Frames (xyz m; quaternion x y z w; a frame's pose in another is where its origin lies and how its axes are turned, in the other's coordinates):
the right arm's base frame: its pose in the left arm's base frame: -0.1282 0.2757 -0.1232 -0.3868 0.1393 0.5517 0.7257
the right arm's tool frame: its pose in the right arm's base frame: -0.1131 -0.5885 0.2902 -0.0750 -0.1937 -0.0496 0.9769
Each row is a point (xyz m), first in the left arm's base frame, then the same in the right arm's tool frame.
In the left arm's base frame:
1: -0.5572 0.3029 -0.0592
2: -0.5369 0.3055 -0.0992
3: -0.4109 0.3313 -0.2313
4: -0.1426 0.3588 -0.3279
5: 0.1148 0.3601 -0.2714
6: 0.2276 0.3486 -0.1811
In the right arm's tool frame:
1: -0.1705 0.9485 0.0597
2: -0.1502 0.9547 0.0201
3: -0.0501 0.9281 -0.1324
4: 0.0837 0.7648 -0.3261
5: 0.1452 0.5217 -0.4073
6: 0.1419 0.3772 -0.3973

